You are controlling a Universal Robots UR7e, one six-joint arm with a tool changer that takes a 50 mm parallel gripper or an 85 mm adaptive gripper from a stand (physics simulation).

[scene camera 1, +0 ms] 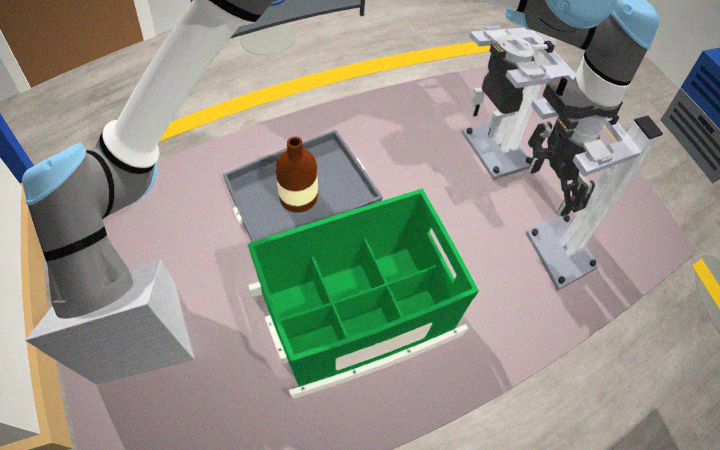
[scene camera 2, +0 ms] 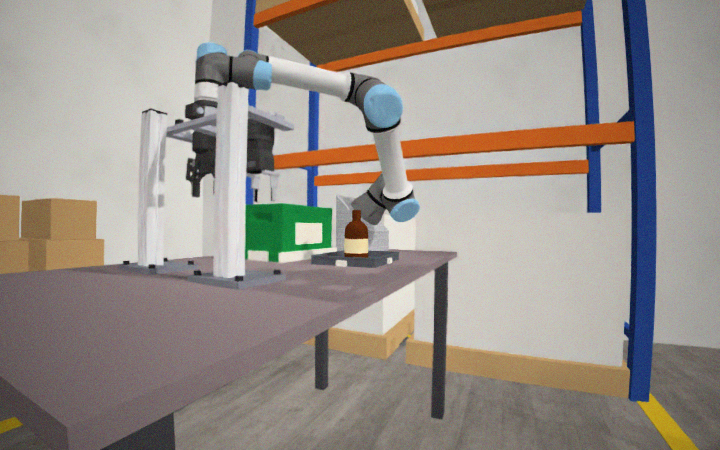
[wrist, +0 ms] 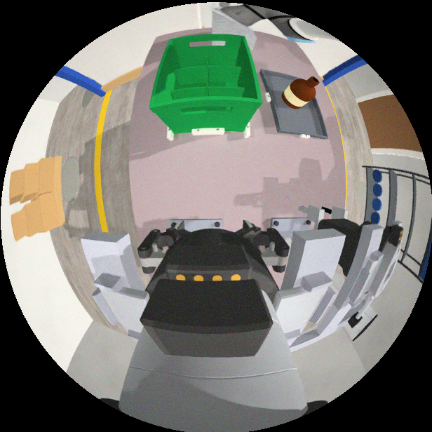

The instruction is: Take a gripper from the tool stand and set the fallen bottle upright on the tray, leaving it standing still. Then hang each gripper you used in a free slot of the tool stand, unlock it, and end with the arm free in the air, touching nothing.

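Frame: origin at the arm's base, x right, y ahead, z up, level; millimetres.
Where they show: arm's base, origin of the base link: [scene camera 1: 94,297] [scene camera 2: 364,213].
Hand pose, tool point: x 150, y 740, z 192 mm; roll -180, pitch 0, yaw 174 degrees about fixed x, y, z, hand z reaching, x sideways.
Observation:
Each offset is from my tool point to the top centre of the thing.
The brown bottle @(dz -200, dx -283, dy -327 mm) [scene camera 1: 297,172] [scene camera 2: 356,233] [wrist: 302,92] with a cream label stands upright on the grey tray @(dz -335, dx -294, dy -320 mm) [scene camera 1: 342,169] [scene camera 2: 378,261] [wrist: 300,122]. My adaptive gripper [scene camera 1: 554,181] [scene camera 2: 195,183] [wrist: 214,245] hangs at a slot of the tool stand [scene camera 1: 605,193] [scene camera 2: 230,185] [wrist: 316,255], between the fork's two arms, far from the bottle. Its fingers are spread apart and empty. The arm's wrist is directly above it, at the tool changer; whether the changer is locked cannot be seen. The black body of the parallel gripper [scene camera 1: 501,87] [wrist: 342,240] hangs in the neighbouring slot.
A green crate @(dz -185, dx -20, dy -339 mm) [scene camera 1: 361,355] [scene camera 2: 270,230] [wrist: 205,117] with dividers stands beside the tray, behind white rails @(dz -330, dx +78, dy -349 mm) [scene camera 1: 379,360]. The second stand post [scene camera 1: 525,111] [scene camera 2: 152,185] rises close to the wrist. The arm's grey base block [scene camera 1: 122,329] is at the opposite side of the table.

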